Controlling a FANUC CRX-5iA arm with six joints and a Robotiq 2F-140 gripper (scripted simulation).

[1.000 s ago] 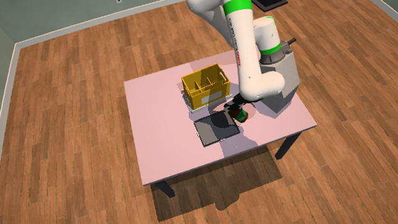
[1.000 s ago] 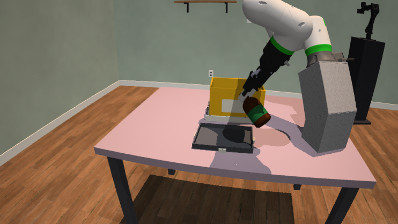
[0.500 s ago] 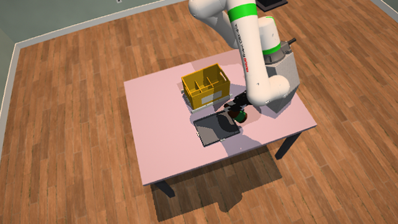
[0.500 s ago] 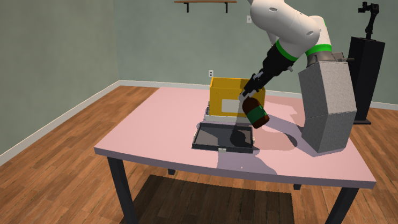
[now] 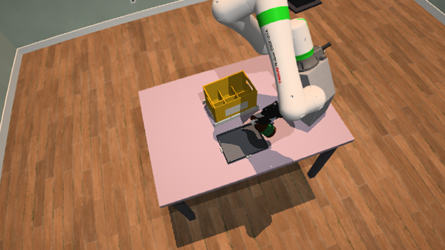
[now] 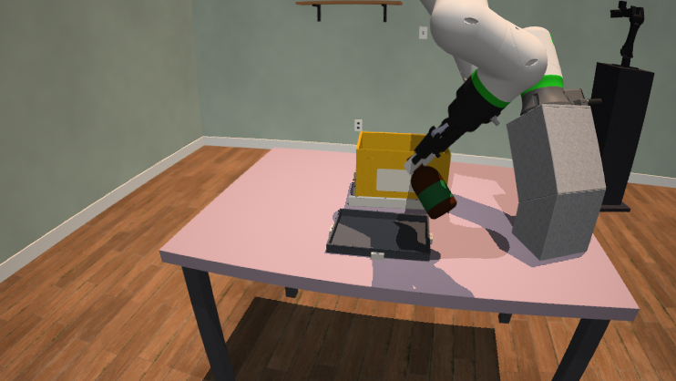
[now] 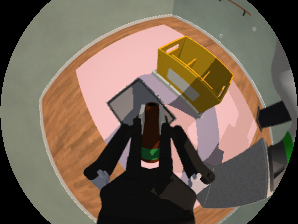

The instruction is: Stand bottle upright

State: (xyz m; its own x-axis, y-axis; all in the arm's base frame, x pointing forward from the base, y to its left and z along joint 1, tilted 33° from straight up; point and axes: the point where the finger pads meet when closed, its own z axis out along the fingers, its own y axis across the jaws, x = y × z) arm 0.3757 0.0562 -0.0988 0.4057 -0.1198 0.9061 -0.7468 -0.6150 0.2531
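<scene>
The bottle is 50 mm below my hand, 20 mm to the left of it and 20 mm behind it. Also, from my hand: yellow crate (280 mm to the right, 130 mm below, 10 mm ahead); then tray (210 mm below, 80 mm ahead, 10 mm to the right).
</scene>
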